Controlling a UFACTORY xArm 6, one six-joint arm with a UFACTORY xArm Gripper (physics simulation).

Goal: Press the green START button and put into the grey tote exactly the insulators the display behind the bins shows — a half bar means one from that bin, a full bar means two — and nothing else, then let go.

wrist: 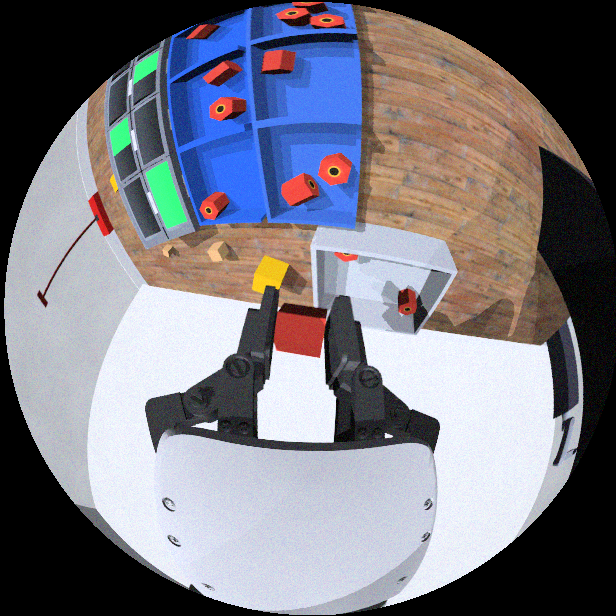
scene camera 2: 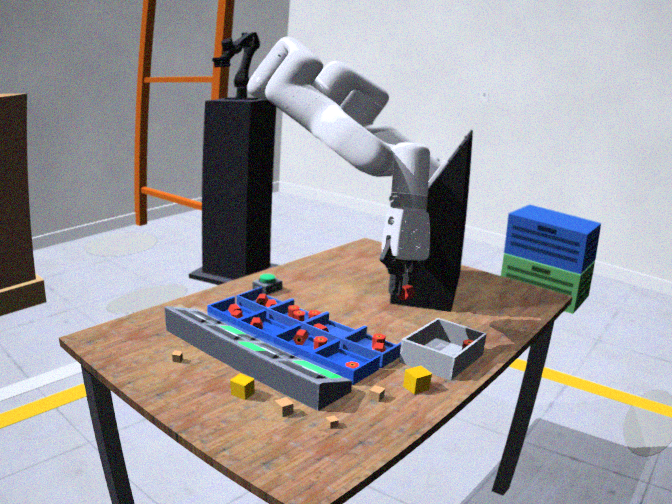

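Observation:
My gripper [wrist: 299, 318] is shut on a red insulator [wrist: 299, 331] and holds it in the air above the table, behind the blue bins [scene camera 2: 303, 330] and the grey tote [scene camera 2: 443, 346]; it also shows in the scene view [scene camera 2: 404, 291]. The tote [wrist: 382, 281] holds two red insulators, one by its right wall [wrist: 406, 301] and one at its far edge [wrist: 345, 255]. Several red insulators lie in the bin compartments. The grey display [scene camera 2: 255, 355] shows green bars [wrist: 165, 194]. The green START button [scene camera 2: 267, 280] sits at the bins' far end.
Two yellow cubes [scene camera 2: 242, 385] [scene camera 2: 417, 379] and several small tan blocks [scene camera 2: 284, 405] lie on the table near the display. A black wedge-shaped panel [scene camera 2: 447, 227] stands right behind the gripper. A blue and green crate stack [scene camera 2: 550, 253] stands off the table's right.

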